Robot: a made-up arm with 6 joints. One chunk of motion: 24 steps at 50 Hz.
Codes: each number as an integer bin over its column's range. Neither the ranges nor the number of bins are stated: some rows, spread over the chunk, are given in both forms.
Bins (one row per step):
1: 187 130 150 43 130 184
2: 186 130 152 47 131 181
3: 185 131 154 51 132 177
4: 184 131 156 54 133 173
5: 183 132 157 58 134 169
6: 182 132 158 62 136 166
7: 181 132 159 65 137 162
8: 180 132 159 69 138 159
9: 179 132 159 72 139 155
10: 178 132 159 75 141 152
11: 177 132 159 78 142 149
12: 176 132 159 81 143 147
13: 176 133 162 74 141 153
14: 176 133 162 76 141 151
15: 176 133 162 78 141 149
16: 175 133 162 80 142 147
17: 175 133 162 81 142 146
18: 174 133 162 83 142 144
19: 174 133 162 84 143 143
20: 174 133 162 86 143 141
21: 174 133 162 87 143 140
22: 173 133 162 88 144 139
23: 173 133 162 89 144 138
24: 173 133 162 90 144 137
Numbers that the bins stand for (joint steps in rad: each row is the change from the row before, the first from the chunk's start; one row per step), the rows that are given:
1: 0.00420 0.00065 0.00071 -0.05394 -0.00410 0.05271
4: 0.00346 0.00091 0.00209 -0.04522 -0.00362 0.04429
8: 0.00247 0.00116 0.00279 -0.03334 -0.00281 0.03359
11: 0.00173 0.00116 0.00279 -0.02621 -0.00217 0.02594
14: 0.00148 0.00142 0.00348 -0.02780 -0.00233 0.02747
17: 0.00124 0.00142 0.00348 -0.02384 -0.00217 0.02365
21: 0.00099 0.00142 0.00348 -0.01908 -0.00201 0.01906
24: 0.00074 0.00142 0.00348 -0.01671 -0.00185 0.01676
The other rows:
2: 0.00395 0.00065 0.00117 -0.05077 -0.00394 0.05041
3: 0.00371 0.00091 0.00163 -0.04760 -0.00378 0.04735
5: 0.00321 0.00116 0.00233 -0.04205 -0.00345 0.04124
6: 0.00296 0.00116 0.00256 -0.03889 -0.00313 0.03894
7: 0.00272 0.00116 0.00279 -0.03651 -0.00297 0.03588
9: 0.00222 0.00116 0.00279 -0.03096 -0.00265 0.03053
10: 0.00198 0.00116 0.00279 -0.02859 -0.00233 0.02824
12: 0.00148 0.00116 0.00279 -0.02384 -0.00201 0.02441
13: 0.00148 0.00142 0.00348 -0.02938 -0.00233 0.02900
15: 0.00148 0.00142 0.00348 -0.02621 -0.00233 0.02594
16: 0.00124 0.00142 0.00348 -0.02463 -0.00217 0.02441
18: 0.00099 0.00142 0.00348 -0.02225 -0.00217 0.02212
19: 0.00099 0.00142 0.00348 -0.02146 -0.00201 0.02135
20: 0.00099 0.00142 0.00348 -0.01987 -0.00201 0.01982
22: 0.00074 0.00142 0.00348 -0.01829 -0.00185 0.01829
23: 0.00074 0.00142 0.00348 -0.01750 -0.00185 0.01753

